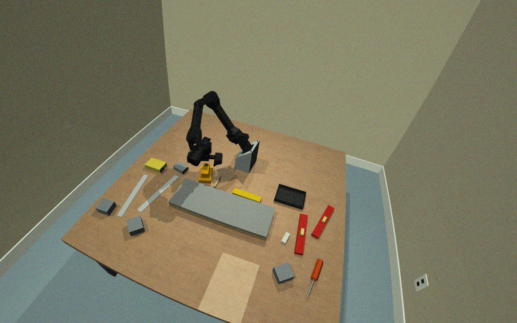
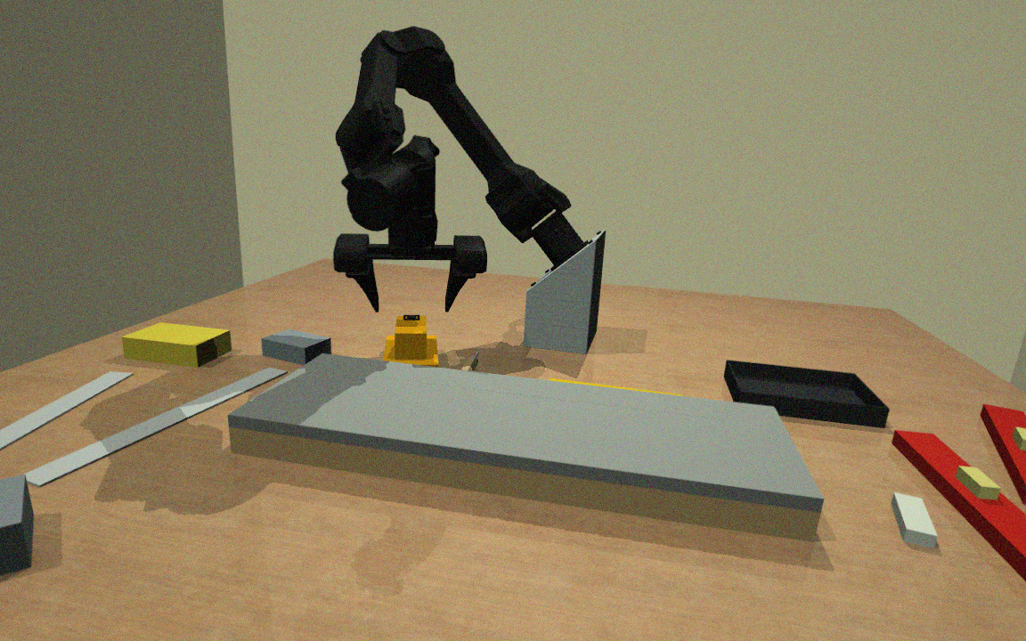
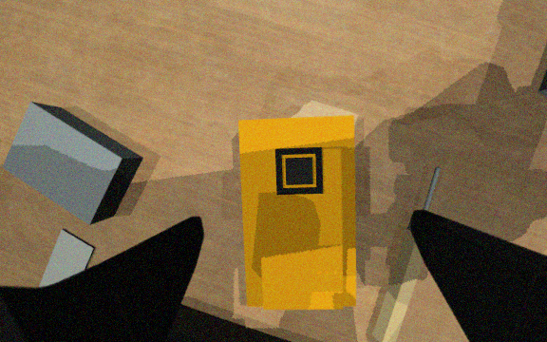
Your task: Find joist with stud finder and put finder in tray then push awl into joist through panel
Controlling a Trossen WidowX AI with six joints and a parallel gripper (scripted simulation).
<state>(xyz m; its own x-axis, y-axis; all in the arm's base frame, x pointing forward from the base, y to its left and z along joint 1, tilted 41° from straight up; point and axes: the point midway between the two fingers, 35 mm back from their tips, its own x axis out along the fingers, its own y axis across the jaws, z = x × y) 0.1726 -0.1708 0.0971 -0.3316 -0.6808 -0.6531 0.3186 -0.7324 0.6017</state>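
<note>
My gripper tip is 10 mm past the yellow stud finder and 30 mm above it. From my gripper tip the other things lie so: thin yellow bar: 70 mm ahead, 270 mm to the left, 60 mm below; then awl: 10 mm ahead, 80 mm to the left, 70 mm below; then grey block: 20 mm ahead, 160 mm to the right, 60 mm below.
</note>
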